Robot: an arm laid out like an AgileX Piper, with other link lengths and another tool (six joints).
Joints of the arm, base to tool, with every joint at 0 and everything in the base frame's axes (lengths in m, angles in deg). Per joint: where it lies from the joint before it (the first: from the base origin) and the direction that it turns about. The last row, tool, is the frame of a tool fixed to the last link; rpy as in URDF.
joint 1: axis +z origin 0 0 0.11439
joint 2: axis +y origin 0 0 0
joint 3: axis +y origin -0.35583 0 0.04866
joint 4: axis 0.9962 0 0.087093 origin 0.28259 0 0.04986
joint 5: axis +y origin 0 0 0
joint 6: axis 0.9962 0 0.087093 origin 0.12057 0 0.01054
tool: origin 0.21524 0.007 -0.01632 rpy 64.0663 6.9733 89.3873
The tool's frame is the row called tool.
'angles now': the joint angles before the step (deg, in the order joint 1, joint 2, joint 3, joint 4, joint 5, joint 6). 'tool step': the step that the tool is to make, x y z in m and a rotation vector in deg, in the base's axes. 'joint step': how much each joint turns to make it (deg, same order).
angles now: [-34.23 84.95 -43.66 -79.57 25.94 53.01]
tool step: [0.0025 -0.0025 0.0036 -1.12 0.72 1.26]
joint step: [0.00 0.00 0.01 -1.83 -0.23 0.02]
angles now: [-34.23 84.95 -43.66 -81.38 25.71 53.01]
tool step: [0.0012 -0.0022 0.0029 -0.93 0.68 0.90]
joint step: [0.00 0.00 0.01 -1.38 -0.04 -0.09]
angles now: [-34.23 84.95 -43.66 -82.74 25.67 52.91]
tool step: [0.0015 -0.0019 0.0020 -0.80 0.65 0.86]
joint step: [0.00 0.09 0.00 -1.33 -0.08 0.00]
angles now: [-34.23 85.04 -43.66 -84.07 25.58 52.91]
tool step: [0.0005 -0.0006 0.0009 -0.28 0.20 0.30]
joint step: [-0.01 0.00 0.00 -0.43 -0.04 -0.03]
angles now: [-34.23 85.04 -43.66 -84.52 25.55 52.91]
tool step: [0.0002 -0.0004 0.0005 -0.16 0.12 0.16]
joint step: [-0.01 0.00 0.00 -0.24 -0.02 -0.02]
